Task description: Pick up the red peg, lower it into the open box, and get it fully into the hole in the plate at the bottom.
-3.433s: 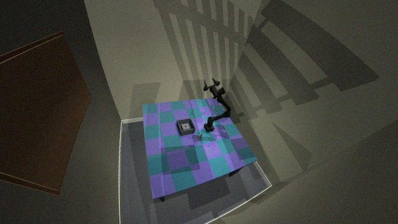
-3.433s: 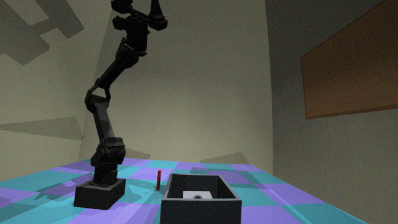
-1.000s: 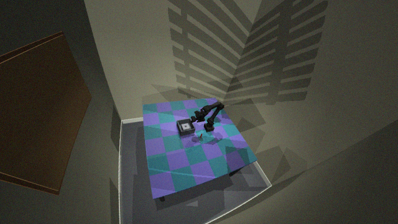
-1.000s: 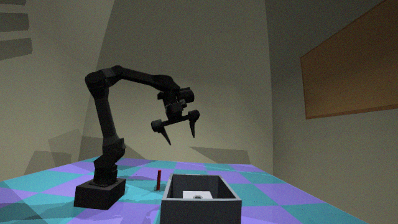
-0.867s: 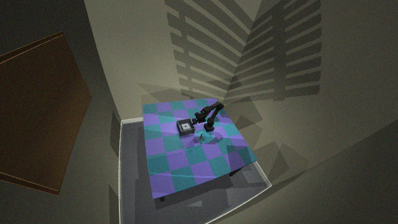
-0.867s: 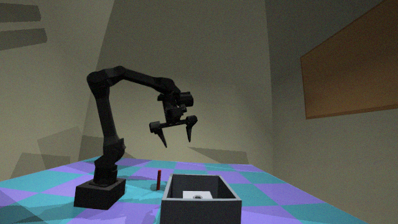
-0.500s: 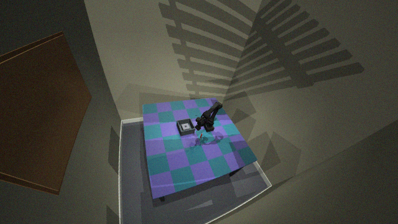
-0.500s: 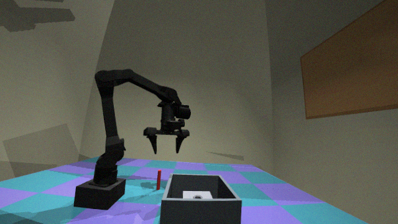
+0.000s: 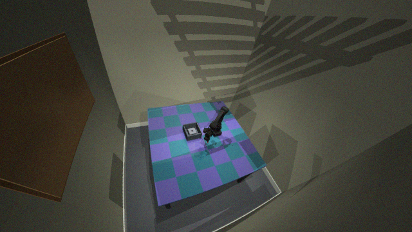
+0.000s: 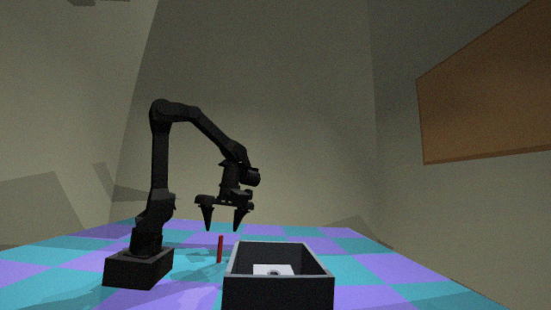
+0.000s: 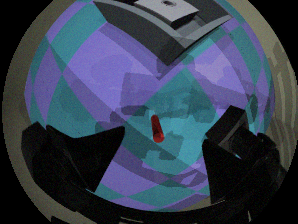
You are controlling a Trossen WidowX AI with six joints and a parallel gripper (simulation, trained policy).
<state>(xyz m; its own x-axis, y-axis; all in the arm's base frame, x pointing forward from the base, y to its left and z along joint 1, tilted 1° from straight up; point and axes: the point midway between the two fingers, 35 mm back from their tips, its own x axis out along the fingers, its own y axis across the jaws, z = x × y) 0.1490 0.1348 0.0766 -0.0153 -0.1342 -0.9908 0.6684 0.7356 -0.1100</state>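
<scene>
Right now my gripper tip is 6 cm above the red peg and 1 cm to the right of it. Also, from my gripper tip: light grey plate: 18 cm ahead, 14 cm to the right, 5 cm below; then dark box: 18 cm ahead, 14 cm to the right, 7 cm below.
</scene>
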